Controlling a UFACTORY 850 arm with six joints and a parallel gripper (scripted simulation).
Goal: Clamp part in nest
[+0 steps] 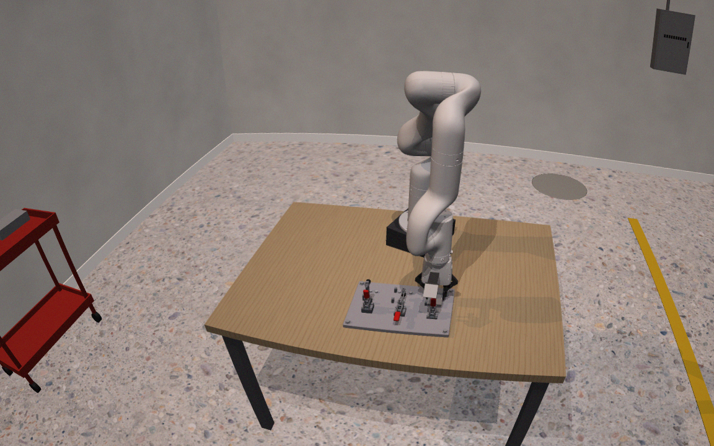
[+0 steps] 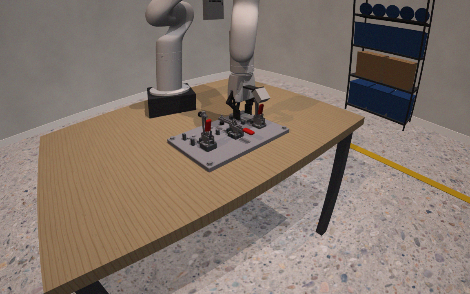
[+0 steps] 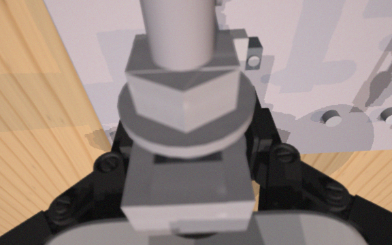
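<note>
The flat grey part is 2 cm below my hand. From my hand the other things lie so: grey fixture plate: 4 cm ahead, 12 cm to the right, 4 cm below.
</note>
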